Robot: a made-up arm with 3 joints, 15 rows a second.
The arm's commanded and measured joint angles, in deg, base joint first. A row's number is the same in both.
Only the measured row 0 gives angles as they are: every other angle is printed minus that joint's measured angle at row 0.
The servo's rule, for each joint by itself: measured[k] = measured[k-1] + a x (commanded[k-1-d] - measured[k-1]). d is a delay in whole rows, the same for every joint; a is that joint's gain. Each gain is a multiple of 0.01, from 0.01 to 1. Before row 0 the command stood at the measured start. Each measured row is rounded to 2 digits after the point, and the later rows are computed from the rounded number. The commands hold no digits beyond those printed.
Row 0, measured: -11.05 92.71 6.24
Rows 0 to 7, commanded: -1.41 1.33 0.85; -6.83 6.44 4.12; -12.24 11.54 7.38; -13.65 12.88 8.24; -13.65 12.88 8.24; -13.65 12.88 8.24; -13.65 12.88 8.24; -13.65 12.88 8.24
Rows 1 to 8, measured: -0.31 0.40 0.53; -1.74 2.21 2.76; -4.05 5.01 5.62; -6.16 7.37 7.24; -7.81 9.02 7.86; -9.09 10.18 8.10; -10.09 10.99 8.19; -10.87 11.56 8.22
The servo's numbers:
d 0
a 0.22 0.30 0.62

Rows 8 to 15, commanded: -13.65 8.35 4.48; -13.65 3.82 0.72; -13.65 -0.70 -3.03; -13.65 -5.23 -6.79; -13.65 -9.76 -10.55; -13.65 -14.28 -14.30; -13.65 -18.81 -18.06; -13.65 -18.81 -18.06
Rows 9 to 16, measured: -11.48 10.60 5.90; -11.96 8.57 2.69; -12.33 5.79 -0.86; -12.62 2.48 -4.54; -12.85 -1.19 -8.27; -13.03 -5.12 -12.01; -13.17 -9.23 -15.76; -13.28 -12.10 -17.19
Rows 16 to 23, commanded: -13.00 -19.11 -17.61; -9.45 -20.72 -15.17; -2.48 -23.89 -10.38; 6.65 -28.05 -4.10; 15.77 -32.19 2.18; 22.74 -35.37 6.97; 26.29 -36.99 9.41; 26.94 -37.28 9.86
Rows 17 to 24, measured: -13.22 -14.20 -17.45; -12.39 -16.16 -16.04; -10.21 -18.48 -12.53; -6.50 -21.35 -7.30; -1.60 -24.60 -1.42; 3.75 -27.83 3.78; 8.71 -30.58 7.27; 12.72 -32.59 8.88
